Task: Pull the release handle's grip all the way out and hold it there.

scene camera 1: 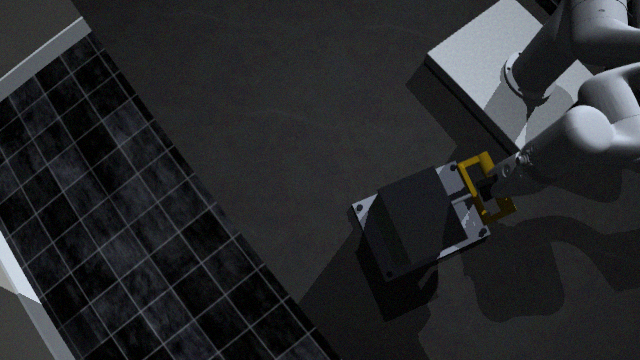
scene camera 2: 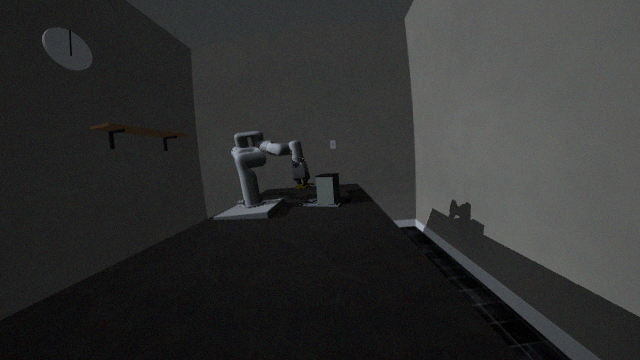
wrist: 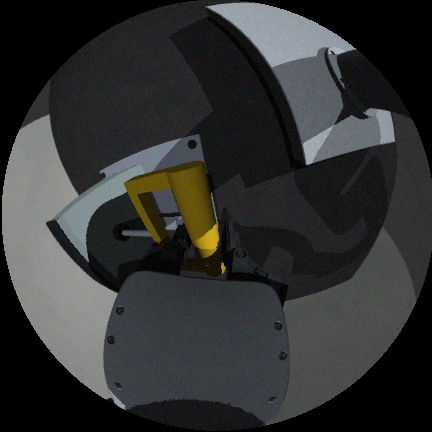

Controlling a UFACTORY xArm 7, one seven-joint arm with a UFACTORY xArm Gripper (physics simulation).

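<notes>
The release handle's yellow grip [scene camera 1: 486, 162] [scene camera 2: 301, 187] [wrist: 192, 200] is a thick round bar on a square yellow frame. The frame stands out from the dark-topped box [scene camera 1: 415, 210] [scene camera 2: 327, 190] [wrist: 77, 227], with a gap between them. A thin grey rod [wrist: 140, 233] shows in that gap in the wrist view and runs into a dark round hole in the box. My gripper [scene camera 1: 492, 185] [wrist: 208, 226] is shut on the grip's bar, near its middle, with a finger on each side. The fingertips are dark and partly hidden in the wrist view.
The box stands on a light plate [scene camera 1: 451, 181] [wrist: 150, 162] with dark bolts, on the dark table [scene camera 1: 250, 125] [scene camera 2: 280, 280]. The arm's pale base slab [scene camera 1: 470, 55] [scene camera 2: 245, 213] [wrist: 295, 30] is near the handle. A wooden shelf [scene camera 2: 145, 131] is on the left wall. Tiled floor [scene camera 1: 115, 200] lies beyond the table's edge.
</notes>
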